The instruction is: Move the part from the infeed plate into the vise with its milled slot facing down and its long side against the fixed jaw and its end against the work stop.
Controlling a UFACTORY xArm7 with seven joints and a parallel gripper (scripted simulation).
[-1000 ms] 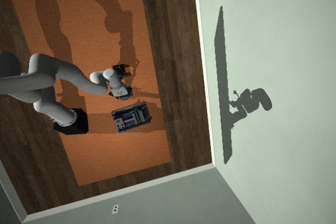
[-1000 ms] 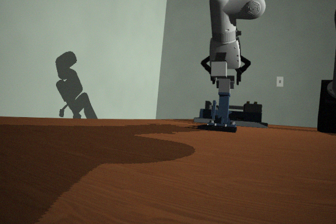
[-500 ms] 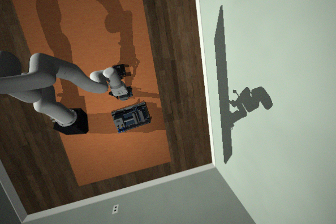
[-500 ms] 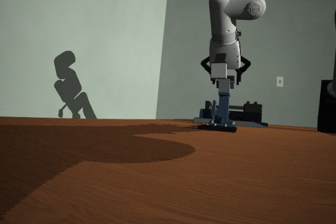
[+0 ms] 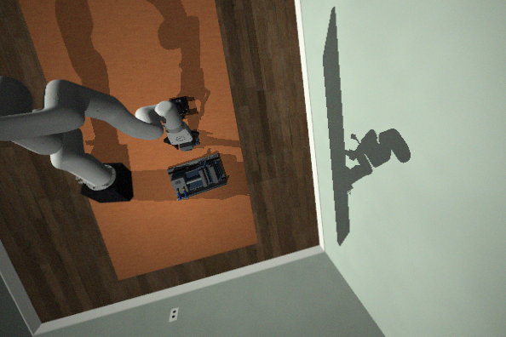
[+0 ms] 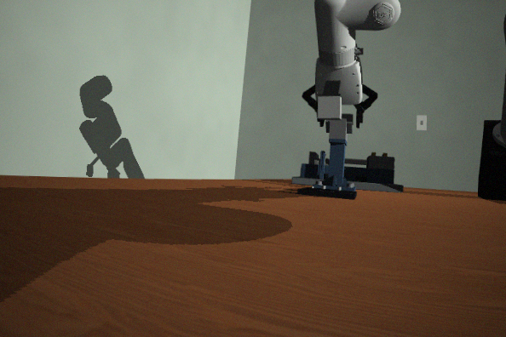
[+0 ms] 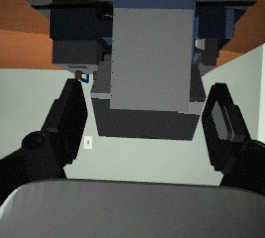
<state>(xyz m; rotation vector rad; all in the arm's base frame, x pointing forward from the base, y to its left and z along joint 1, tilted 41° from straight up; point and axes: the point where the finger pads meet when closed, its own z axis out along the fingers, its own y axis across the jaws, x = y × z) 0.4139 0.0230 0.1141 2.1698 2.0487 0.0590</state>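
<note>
Now: the grey part 10 mm to the right of my hand and 10 mm below it. Also, from my hand: blue upright 100 mm below, 10 mm to the right; grey jaw 220 mm to the right, 80 mm below, 40 mm ahead; work stop 170 mm to the right, 70 mm below, 70 mm ahead.
</note>
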